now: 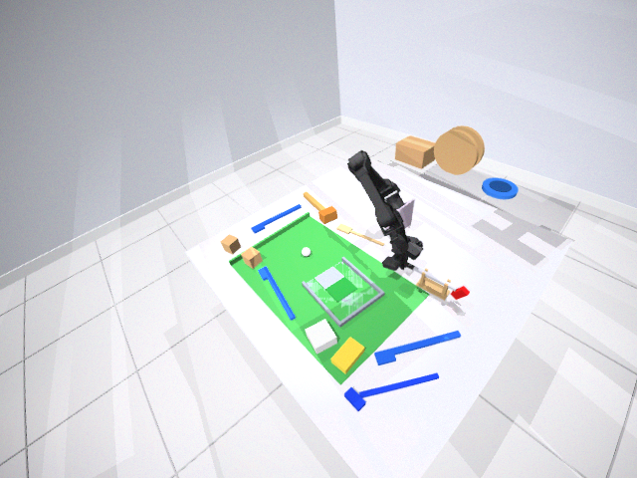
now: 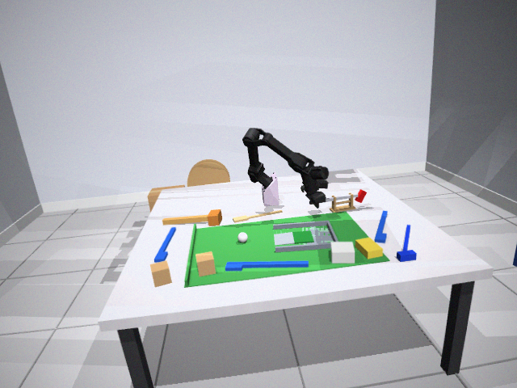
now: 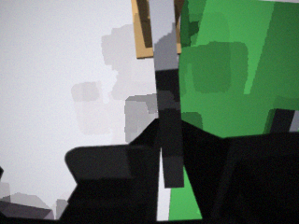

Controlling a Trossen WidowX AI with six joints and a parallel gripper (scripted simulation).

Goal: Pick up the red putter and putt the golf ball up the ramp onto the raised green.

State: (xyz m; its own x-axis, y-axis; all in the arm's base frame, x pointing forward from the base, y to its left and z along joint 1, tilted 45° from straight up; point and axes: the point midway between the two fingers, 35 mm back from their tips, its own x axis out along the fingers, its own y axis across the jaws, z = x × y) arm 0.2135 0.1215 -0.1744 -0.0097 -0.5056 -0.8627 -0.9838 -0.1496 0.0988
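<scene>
The wooden stand is 130 mm to the left of my gripper tip and 20 mm behind it. The rest, counted from my gripper tip: white block (440 mm ahead, 10 mm to the left, 10 mm below); then white golf ball (360 mm to the right, 230 mm ahead, 10 mm below); then yellow block (410 mm ahead, 120 mm to the left, 10 mm below).
</scene>
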